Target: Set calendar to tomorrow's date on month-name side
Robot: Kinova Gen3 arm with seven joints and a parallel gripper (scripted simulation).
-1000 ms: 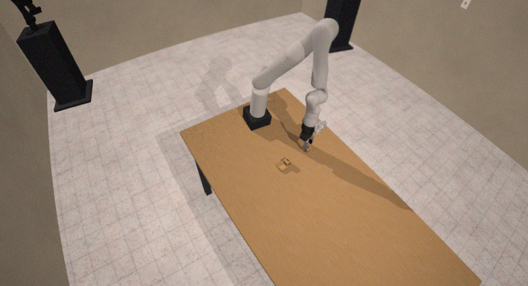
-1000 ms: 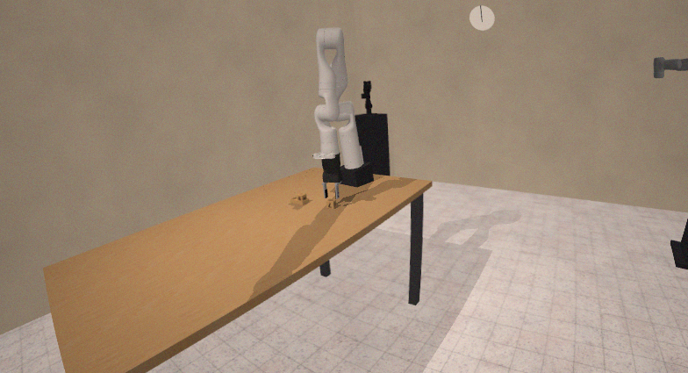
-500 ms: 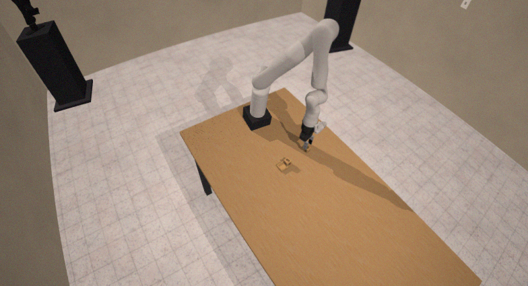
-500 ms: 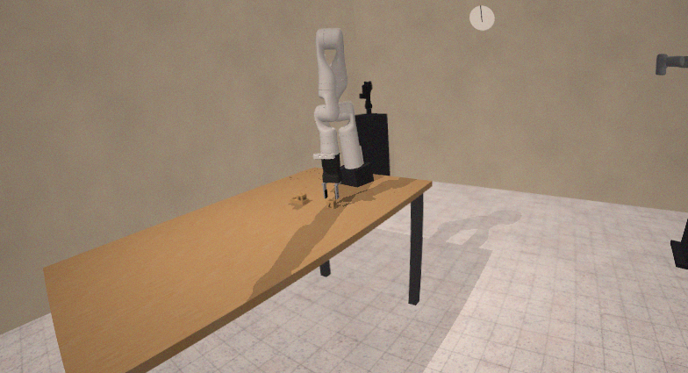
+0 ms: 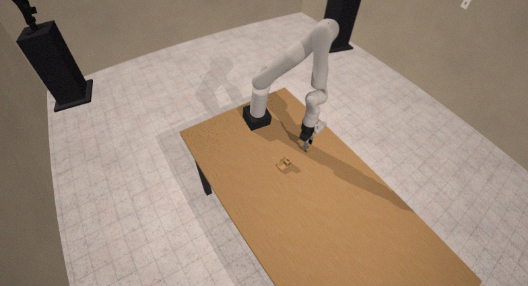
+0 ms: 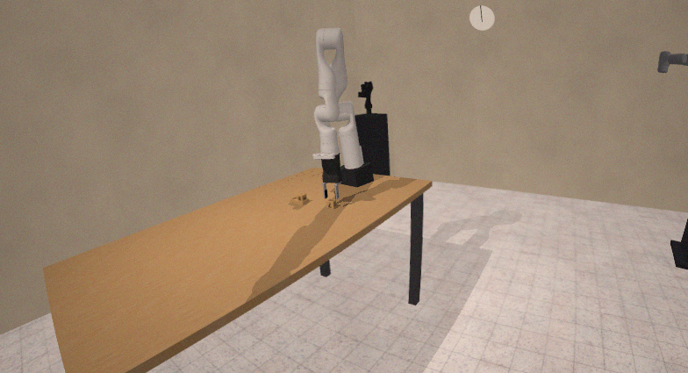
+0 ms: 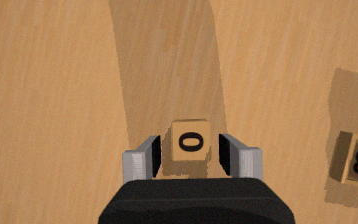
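Now: the wooden date cube 40 mm below my hand. Also, from my hand: wooden tray 50 mm ahead, 170 mm to the right, 50 mm below.
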